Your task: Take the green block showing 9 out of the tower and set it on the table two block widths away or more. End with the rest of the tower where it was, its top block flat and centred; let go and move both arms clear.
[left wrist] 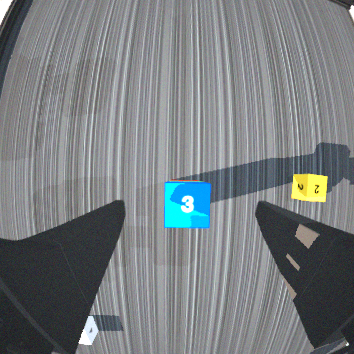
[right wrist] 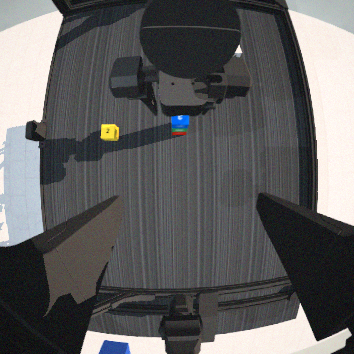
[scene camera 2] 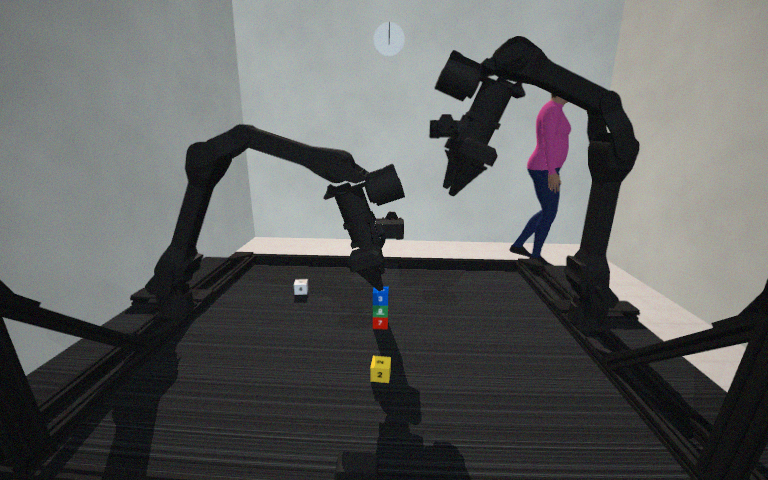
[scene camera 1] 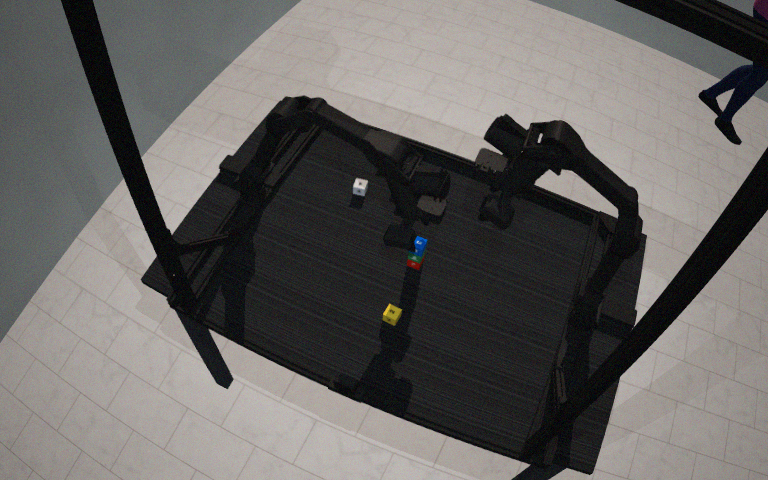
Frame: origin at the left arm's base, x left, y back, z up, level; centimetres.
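Seen in the pictures: left gripper, between the fingertips: (left wrist: 191, 208) (scene camera 2: 381, 281) (scene camera 1: 419, 238); right gripper, between the fingertips: (right wrist: 191, 201) (scene camera 2: 447, 191); left arm's base, origin of its link: (scene camera 2: 176, 310) (scene camera 1: 252, 195); right arm's base, origin of its link: (right wrist: 180, 303) (scene camera 2: 586, 323) (scene camera 1: 580, 323).
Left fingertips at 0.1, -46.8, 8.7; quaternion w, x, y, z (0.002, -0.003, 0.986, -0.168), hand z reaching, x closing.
Note:
Offsets run from my left fingertips to a thing's top centre, as dx, dy, dz.
The green block {+0.1, +0.2, -4.9} (scene camera 1: 415, 258) (scene camera 2: 380, 311) (right wrist: 179, 131) is the middle of a three-block tower. The red block 7 {+0.2, +0.2, -7.7} (scene camera 1: 414, 264) (scene camera 2: 380, 323) is under it, and the blue block 3 {+0.2, +0.2, -2.0} (scene camera 1: 419, 243) (scene camera 2: 380, 297) (left wrist: 187, 205) (right wrist: 180, 121) lies flat on top. In the left wrist view the blue block hides the green one. My left gripper (scene camera 1: 412, 240) (scene camera 2: 380, 287) (left wrist: 191, 208) is open and empty at the tower's top, with the blue block showing between its fingertips. My right gripper (scene camera 1: 497, 213) (scene camera 2: 450, 189) (right wrist: 191, 201) is open and empty, high above the table, to the right of the tower.
A yellow block 2 {-16.3, -0.7, -7.7} (scene camera 1: 391, 314) (scene camera 2: 380, 369) (left wrist: 309, 188) (right wrist: 109, 132) stands nearer scene camera 2 than the tower. A white block 4 {+15.1, +22.0, -7.7} (scene camera 1: 360, 187) (scene camera 2: 300, 287) (left wrist: 88, 331) stands back left. A person (scene camera 2: 548, 138) stands behind the table.

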